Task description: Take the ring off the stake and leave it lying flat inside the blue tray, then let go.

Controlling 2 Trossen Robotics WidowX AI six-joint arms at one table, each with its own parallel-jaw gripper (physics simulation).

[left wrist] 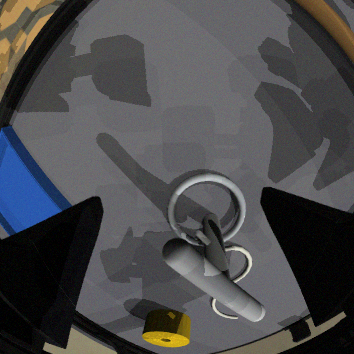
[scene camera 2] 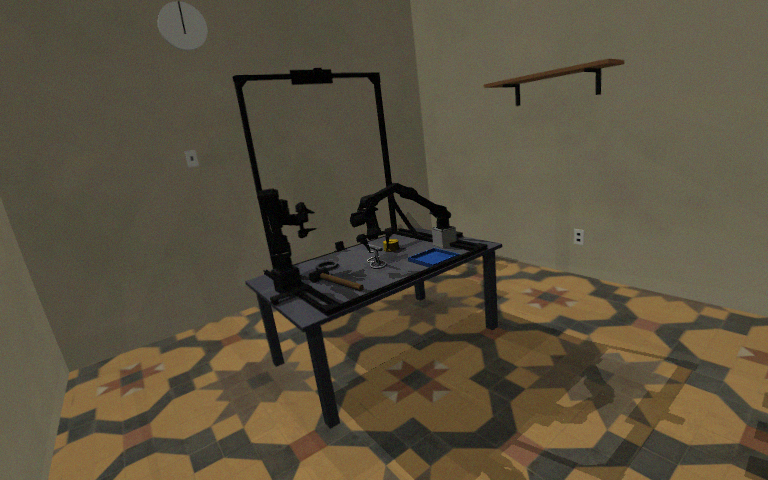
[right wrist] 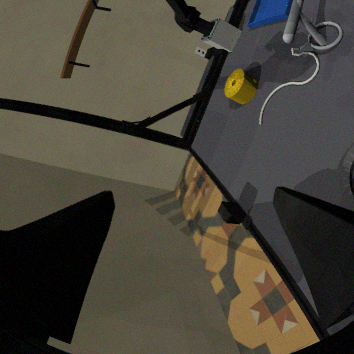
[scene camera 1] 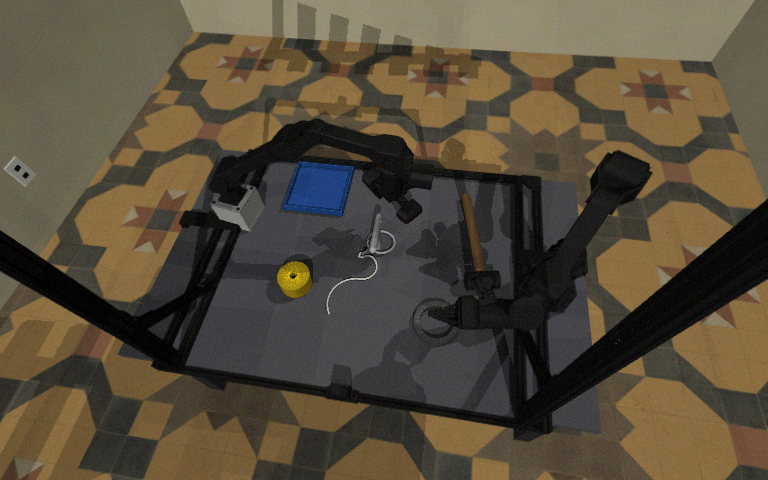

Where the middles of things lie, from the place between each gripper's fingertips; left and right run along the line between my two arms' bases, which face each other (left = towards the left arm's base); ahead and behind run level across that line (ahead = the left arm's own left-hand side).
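The hammer (scene camera 1: 478,260) first: my right hand is 360 mm short of it, 60 mm to the left of it and 230 mm above it. The blue tray (scene camera 1: 319,188) is 420 mm ahead of my right hand, 480 mm to the left of it and 240 mm below it, while the yellow spool (scene camera 1: 294,278) is 80 mm ahead of my right hand, 410 mm to the left of it and 230 mm below it.
The hammer is 260 mm to the right of my left hand, 20 mm ahead of it and 80 mm below it. The blue tray is 270 mm to the left of my left hand, 80 mm ahead of it and 90 mm below it, and the yellow spool is 200 mm to the left of my left hand, 260 mm behind it and 80 mm below it.
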